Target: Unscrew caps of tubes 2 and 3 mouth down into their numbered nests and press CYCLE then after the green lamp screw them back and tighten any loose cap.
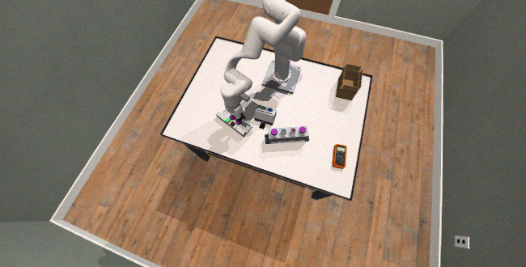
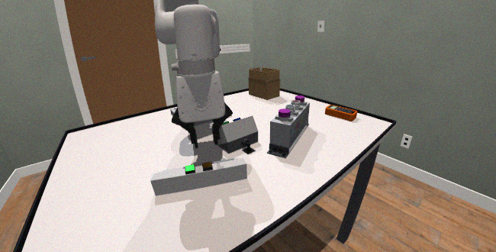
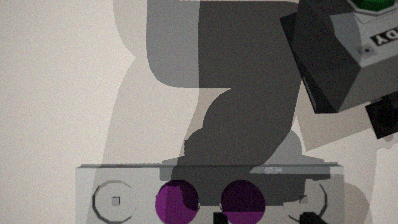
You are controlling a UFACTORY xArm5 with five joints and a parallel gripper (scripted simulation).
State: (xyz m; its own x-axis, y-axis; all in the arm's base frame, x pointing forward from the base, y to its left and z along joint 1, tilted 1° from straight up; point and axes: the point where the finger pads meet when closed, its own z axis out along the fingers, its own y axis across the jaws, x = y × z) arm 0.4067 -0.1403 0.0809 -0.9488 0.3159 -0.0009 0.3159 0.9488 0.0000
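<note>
Now: hand 90 mm above the purple cap. From my hand the other things lie so: key housing 90 mm behind, 140 mm to the left, 50 mm below; blue key 110 mm behind, 160 mm to the left, 40 mm below; green key 110 mm behind, 120 mm to the left, 40 mm below.
</note>
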